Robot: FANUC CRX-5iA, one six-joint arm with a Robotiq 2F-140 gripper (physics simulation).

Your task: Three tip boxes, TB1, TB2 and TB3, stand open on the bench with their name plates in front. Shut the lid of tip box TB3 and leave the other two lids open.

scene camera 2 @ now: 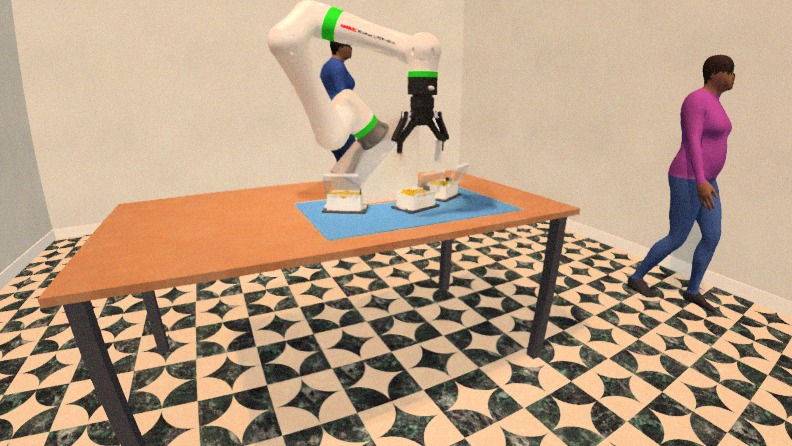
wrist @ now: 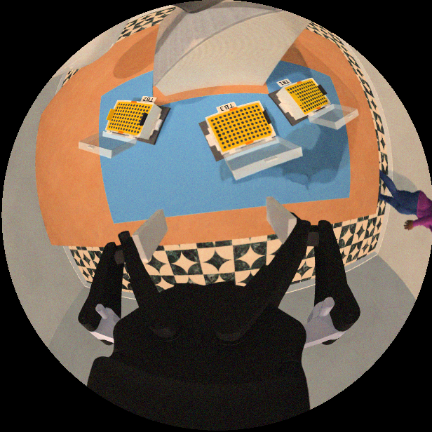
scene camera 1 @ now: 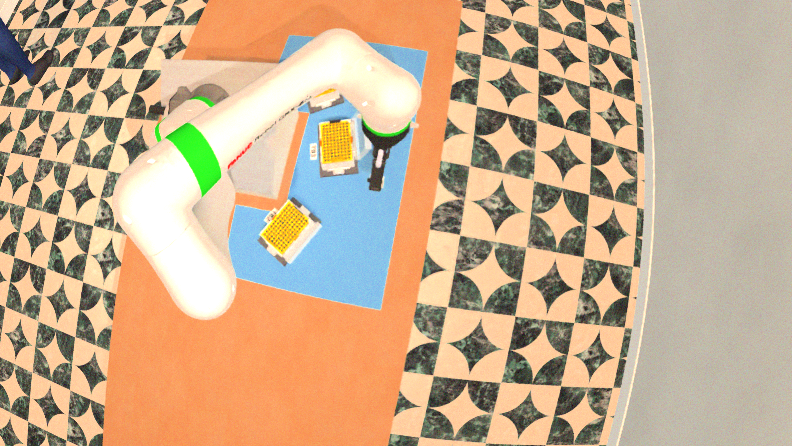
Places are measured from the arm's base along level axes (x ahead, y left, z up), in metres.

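Where they show: gripper, fingertip midpoint: [scene camera 2: 420,163]; arm's base, origin of the base link: [scene camera 2: 375,137].
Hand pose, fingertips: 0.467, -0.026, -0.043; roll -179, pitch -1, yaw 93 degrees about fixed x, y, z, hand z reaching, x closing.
Each offset is from my fingertips to the top centre of the thing, as dx, dy, dz. "*": to the spot under its first point. Level surfaces: height alone.
TB3 [scene camera 1: 336,142] [scene camera 2: 415,199] [wrist: 241,127] is the middle box, a white box with yellow tips; its plate @(* -0.200, +0.036, -0.189) [scene camera 1: 313,151] [wrist: 226,107] faces the robot base. Its clear lid @(* -0.067, +0.070, -0.098) [scene camera 1: 362,138] [wrist: 265,157] stands open on the side away from the base. TB2 [scene camera 1: 285,228] [scene camera 2: 344,200] [wrist: 131,119] has its lid [wrist: 107,145] open. TB1 @(-0.253, +0.232, -0.125) [scene camera 1: 325,101] [scene camera 2: 446,191] [wrist: 307,97] has its lid [wrist: 336,116] open; the arm partly hides it in scene camera 1. My gripper [scene camera 1: 380,157] [scene camera 2: 421,148] [wrist: 214,213] is open and empty, above the boxes and touching none.
A blue mat @(dz -0.191) [scene camera 1: 349,249] [scene camera 2: 354,227] [wrist: 150,185] lies under the boxes on the orange bench @(dz -0.194) [scene camera 1: 249,360] [scene camera 2: 182,238] [wrist: 65,175]. The pale robot base plinth [wrist: 225,55] stands behind them. One person in magenta [scene camera 2: 706,132] is right of the bench; one in blue [scene camera 2: 336,74] is behind the arm.
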